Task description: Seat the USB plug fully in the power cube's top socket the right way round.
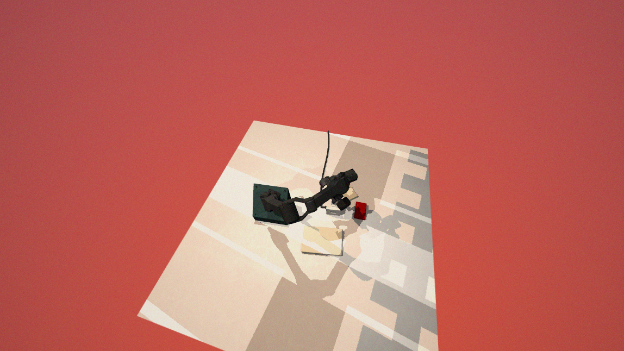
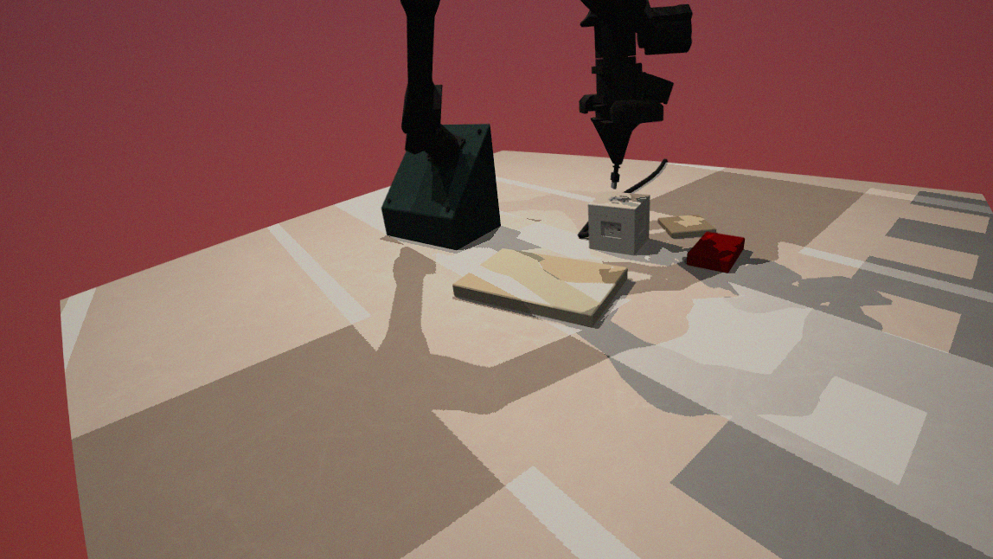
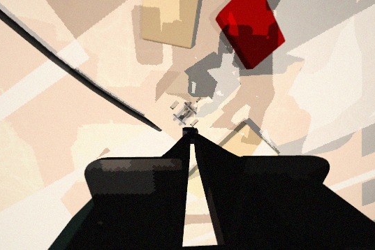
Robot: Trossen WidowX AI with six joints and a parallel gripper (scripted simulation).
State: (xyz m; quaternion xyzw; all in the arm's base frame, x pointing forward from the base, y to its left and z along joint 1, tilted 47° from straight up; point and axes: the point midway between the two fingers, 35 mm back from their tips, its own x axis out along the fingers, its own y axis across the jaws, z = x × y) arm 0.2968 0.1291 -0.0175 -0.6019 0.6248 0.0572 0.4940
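Now: gripper tip 2 cm above the black usb plug. From my gripper tip the other things lie so: red block 15 cm ahead, 5 cm to the left, 13 cm below; then small tan tile 6 cm ahead, 13 cm to the left, 13 cm below; then socket 1 cm to the left, 7 cm below.
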